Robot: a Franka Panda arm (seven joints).
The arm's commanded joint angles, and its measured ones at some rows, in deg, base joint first. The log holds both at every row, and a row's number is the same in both.
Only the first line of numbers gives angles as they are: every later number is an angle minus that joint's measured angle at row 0.
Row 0, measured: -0.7 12.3 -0.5 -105.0 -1.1 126.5 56.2
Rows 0 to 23, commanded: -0.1 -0.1 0.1 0.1 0.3 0.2 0.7; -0.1 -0.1 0.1 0.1 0.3 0.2 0.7; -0.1 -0.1 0.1 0.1 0.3 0.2 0.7; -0.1 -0.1 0.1 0.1 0.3 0.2 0.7; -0.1 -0.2 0.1 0.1 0.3 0.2 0.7; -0.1 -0.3 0.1 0.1 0.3 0.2 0.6; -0.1 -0.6 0.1 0.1 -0.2 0.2 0.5; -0.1 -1.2 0.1 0.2 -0.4 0.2 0.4; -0.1 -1.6 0.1 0.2 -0.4 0.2 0.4; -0.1 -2.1 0.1 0.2 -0.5 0.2 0.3; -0.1 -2.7 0.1 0.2 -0.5 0.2 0.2; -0.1 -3.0 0.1 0.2 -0.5 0.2 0.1; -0.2 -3.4 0.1 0.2 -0.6 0.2 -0.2; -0.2 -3.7 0.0 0.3 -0.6 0.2 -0.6; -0.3 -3.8 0.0 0.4 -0.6 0.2 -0.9; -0.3 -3.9 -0.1 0.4 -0.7 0.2 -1.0; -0.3 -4.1 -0.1 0.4 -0.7 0.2 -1.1; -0.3 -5.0 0.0 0.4 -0.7 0.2 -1.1; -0.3 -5.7 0.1 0.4 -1.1 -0.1 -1.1; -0.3 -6.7 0.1 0.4 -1.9 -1.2 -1.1; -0.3 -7.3 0.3 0.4 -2.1 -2.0 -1.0; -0.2 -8.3 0.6 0.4 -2.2 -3.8 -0.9; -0.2 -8.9 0.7 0.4 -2.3 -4.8 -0.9; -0.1 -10.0 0.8 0.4 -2.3 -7.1 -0.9
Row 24, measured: -0.1 -6.1 0.1 0.7 -1.3 -1.6 -0.5
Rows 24 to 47, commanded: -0.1 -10.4 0.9 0.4 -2.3 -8.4 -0.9; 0.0 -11.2 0.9 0.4 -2.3 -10.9 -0.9; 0.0 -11.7 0.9 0.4 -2.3 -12.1 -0.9; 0.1 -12.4 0.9 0.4 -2.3 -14.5 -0.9; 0.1 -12.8 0.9 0.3 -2.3 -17.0 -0.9; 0.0 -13.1 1.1 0.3 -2.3 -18.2 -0.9; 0.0 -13.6 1.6 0.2 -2.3 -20.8 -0.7; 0.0 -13.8 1.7 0.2 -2.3 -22.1 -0.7; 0.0 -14.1 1.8 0.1 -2.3 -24.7 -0.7; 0.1 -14.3 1.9 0.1 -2.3 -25.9 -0.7; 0.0 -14.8 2.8 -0.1 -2.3 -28.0 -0.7; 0.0 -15.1 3.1 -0.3 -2.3 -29.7 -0.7; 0.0 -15.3 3.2 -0.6 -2.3 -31.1 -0.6; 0.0 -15.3 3.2 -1.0 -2.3 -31.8 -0.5; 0.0 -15.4 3.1 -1.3 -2.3 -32.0 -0.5; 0.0 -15.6 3.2 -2.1 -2.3 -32.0 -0.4; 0.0 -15.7 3.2 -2.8 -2.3 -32.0 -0.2; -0.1 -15.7 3.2 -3.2 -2.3 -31.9 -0.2; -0.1 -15.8 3.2 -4.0 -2.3 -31.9 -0.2; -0.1 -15.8 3.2 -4.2 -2.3 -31.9 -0.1; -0.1 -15.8 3.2 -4.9 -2.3 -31.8 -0.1; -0.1 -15.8 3.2 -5.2 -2.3 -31.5 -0.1; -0.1 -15.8 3.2 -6.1 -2.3 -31.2 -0.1; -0.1 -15.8 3.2 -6.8 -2.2 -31.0 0.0
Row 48, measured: 0.3 -14.2 2.7 -3.8 -1.5 -31.3 -0.5
